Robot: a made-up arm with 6 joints.
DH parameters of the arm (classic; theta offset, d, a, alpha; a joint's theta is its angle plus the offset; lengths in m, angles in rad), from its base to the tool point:
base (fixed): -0.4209 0 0.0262 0
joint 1: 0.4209 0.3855 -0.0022 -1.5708
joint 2: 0.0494 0 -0.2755 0
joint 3: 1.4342 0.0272 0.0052 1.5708
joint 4: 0 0.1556 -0.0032 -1.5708
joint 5: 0 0.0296 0.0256 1.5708
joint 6: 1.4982 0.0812 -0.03 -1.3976
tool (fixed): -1.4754 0.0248 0 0
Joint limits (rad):
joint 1: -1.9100..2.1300
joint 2: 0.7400..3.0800
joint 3: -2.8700..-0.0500
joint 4: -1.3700..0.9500
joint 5: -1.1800..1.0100
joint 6: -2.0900..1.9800
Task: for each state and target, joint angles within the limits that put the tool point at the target. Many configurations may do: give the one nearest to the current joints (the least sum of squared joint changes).
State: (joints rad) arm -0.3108 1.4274 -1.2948 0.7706 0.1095 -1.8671
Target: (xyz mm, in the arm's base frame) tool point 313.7 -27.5 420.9
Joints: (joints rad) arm -0.3580 2.0747 -0.9152 0.6961 0.1486 -1.8664
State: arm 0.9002 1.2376 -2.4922 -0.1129 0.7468 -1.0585
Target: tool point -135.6 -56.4 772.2
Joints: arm 1.0050 0.7400 -2.1009 0.3811 1.0100 -1.7622
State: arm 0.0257 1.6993 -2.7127 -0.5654 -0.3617 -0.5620
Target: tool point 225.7 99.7 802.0
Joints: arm 0.1595 1.6746 -2.1835 -0.6946 -0.4460 -0.6195
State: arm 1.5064 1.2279 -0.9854 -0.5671 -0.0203 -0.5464
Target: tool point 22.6 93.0 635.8
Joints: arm 1.1965 0.9747 -1.0026 -0.5935 0.1487 -0.4052
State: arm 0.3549 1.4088 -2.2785 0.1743 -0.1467 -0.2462
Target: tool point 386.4 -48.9 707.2
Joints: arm -0.1893 2.0573 -2.2658 0.2002 -0.1220 -0.2091
